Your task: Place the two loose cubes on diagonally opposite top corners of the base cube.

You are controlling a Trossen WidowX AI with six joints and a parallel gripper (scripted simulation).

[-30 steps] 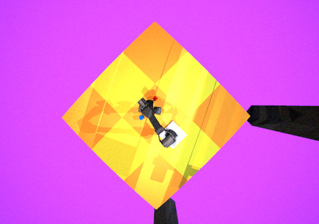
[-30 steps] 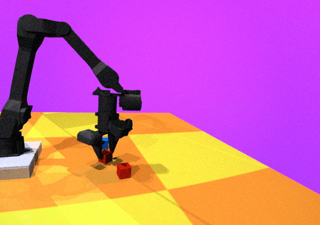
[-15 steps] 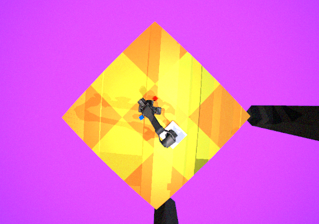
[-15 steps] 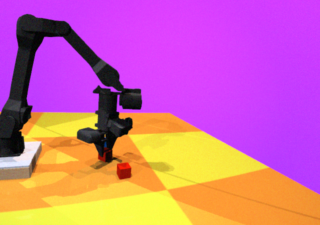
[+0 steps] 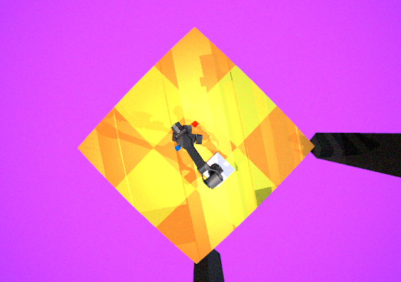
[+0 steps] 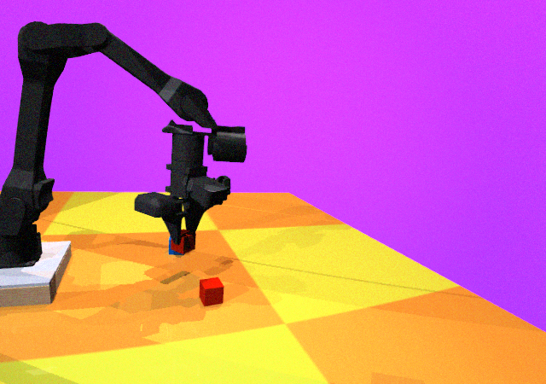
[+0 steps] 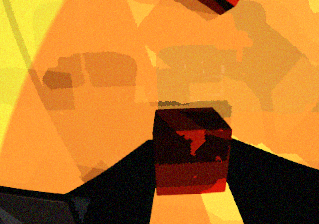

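The blue base cube is 110 mm to the left of my gripper tip, 50 mm below it and 10 mm ahead of it. From my gripper tip the other things lie so: red cube 100 mm to the right, 50 mm below, 30 mm ahead.
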